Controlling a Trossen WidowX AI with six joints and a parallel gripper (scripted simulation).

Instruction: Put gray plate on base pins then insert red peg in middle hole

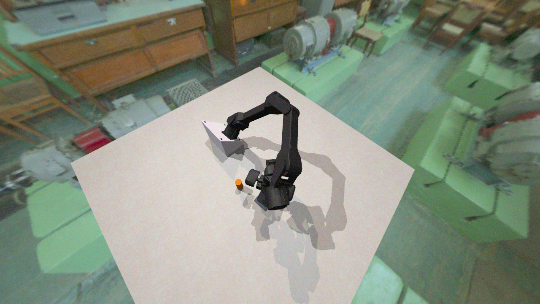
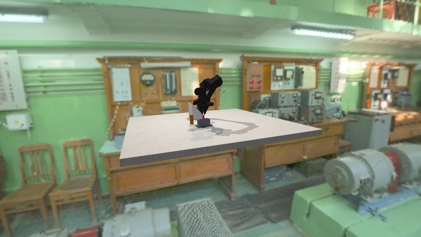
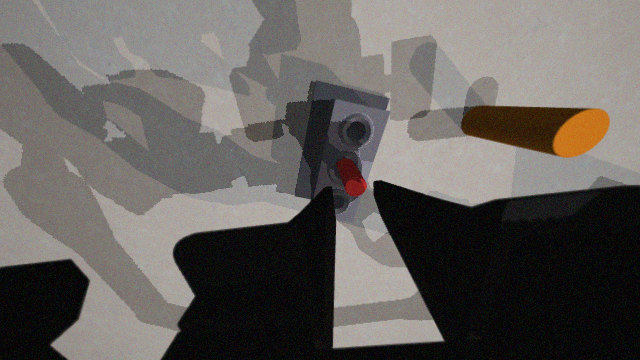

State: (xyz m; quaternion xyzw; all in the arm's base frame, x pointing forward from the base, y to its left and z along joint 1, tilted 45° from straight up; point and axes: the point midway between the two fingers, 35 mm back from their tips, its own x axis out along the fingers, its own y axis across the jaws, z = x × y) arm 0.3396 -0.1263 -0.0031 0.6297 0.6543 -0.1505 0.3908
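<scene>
My gripper tip is 5 cm above the red peg. Round my gripper tip: dark base 9 cm below; orange peg 13 cm behind, 6 cm to the right, 6 cm below; gray plate 5 cm below.
</scene>
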